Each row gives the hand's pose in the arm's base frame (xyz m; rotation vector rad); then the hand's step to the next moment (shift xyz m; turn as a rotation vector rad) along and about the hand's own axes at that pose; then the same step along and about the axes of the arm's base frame.
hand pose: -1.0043 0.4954 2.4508 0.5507 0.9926 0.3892
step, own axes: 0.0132 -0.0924 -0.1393 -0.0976 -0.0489 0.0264
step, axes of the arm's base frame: -0.1085 -0.0309 -0.1241 -0.0227 -0.0990 0.0480
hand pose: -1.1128 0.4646 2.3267 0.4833 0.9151 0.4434
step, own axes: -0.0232 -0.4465 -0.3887 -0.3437 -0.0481 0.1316
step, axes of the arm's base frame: -0.2650 -0.2933 -0.4413 -0.0672 -0.2563 0.2599
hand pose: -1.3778 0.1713 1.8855 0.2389 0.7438 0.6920
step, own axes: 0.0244 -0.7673 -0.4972 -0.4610 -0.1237 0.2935
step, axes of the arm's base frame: 0.0467 -0.5821 -0.7039 0.0198 -0.3841 0.4074
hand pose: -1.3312 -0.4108 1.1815 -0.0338 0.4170 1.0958
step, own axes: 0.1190 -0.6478 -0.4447 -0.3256 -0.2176 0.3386
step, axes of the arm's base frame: 0.4697 -0.3017 -0.5656 0.1679 -0.3017 0.3858
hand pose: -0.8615 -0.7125 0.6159 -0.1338 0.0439 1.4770
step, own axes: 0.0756 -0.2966 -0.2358 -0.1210 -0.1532 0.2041
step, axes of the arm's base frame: 0.3144 0.0212 -0.2236 0.1302 -0.1093 0.2255
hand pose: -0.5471 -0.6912 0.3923 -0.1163 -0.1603 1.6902
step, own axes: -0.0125 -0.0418 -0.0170 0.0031 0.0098 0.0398
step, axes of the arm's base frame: 0.0453 -0.0067 -0.0097 -0.0167 0.0004 0.0375
